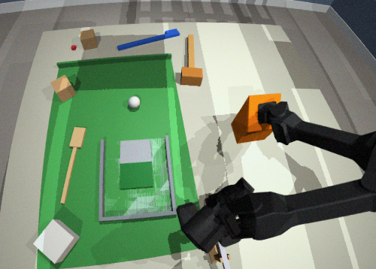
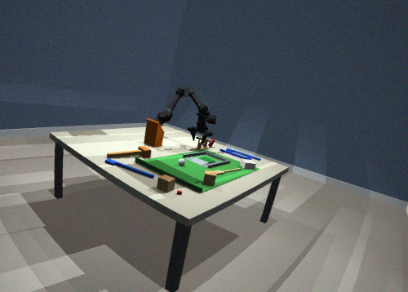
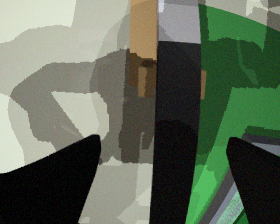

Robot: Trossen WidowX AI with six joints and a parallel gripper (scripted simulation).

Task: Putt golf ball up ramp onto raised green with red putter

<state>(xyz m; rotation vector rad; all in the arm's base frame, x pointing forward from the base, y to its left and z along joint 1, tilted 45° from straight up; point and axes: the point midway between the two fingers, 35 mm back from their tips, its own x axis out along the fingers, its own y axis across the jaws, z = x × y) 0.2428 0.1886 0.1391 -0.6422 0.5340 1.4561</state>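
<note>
My gripper tip is 80 mm to the right of the wooden stand and 30 mm above it. The rest, counted from my gripper tip: green mat (290 mm to the right, 240 mm ahead, 60 mm below); then white cube (420 mm ahead, 40 mm below); then red putter (120 mm to the left, 10 mm behind).
</note>
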